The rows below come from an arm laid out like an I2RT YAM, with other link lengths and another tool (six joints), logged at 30 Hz.
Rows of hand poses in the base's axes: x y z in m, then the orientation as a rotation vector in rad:
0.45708 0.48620 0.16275 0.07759 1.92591 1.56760
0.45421 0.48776 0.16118 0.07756 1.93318 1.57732
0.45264 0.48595 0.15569 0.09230 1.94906 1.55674
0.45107 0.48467 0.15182 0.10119 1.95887 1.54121
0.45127 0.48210 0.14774 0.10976 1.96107 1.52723
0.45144 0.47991 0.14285 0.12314 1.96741 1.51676
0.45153 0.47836 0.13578 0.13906 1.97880 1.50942
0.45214 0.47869 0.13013 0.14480 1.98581 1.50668
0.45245 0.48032 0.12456 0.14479 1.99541 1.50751
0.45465 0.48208 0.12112 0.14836 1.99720 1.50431
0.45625 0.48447 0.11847 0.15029 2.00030 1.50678
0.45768 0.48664 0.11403 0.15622 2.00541 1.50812
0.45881 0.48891 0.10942 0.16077 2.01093 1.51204
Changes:
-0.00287 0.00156 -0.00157 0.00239 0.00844 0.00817
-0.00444 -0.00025 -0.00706 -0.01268 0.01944 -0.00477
-0.00601 -0.00153 -0.01093 -0.02366 0.02529 -0.01409
-0.00581 -0.00410 -0.01501 -0.03055 0.02626 -0.02540
-0.00564 -0.00629 -0.01990 -0.03602 0.03370 -0.03568
-0.00555 -0.00784 -0.02697 -0.04122 0.04701 -0.04349
-0.00494 -0.00751 -0.03262 -0.04438 0.05384 -0.04514
-0.00463 -0.00588 -0.03819 -0.04799 0.06086 -0.04074
-0.00243 -0.00412 -0.04163 -0.04972 0.06282 -0.04361
-0.00083 -0.00173 -0.04428 -0.04914 0.06673 -0.04202
0.00060 0.00044 -0.04872 -0.04907 0.07365 -0.04230
0.00173 0.00271 -0.05333 -0.04803 0.08101 -0.04028

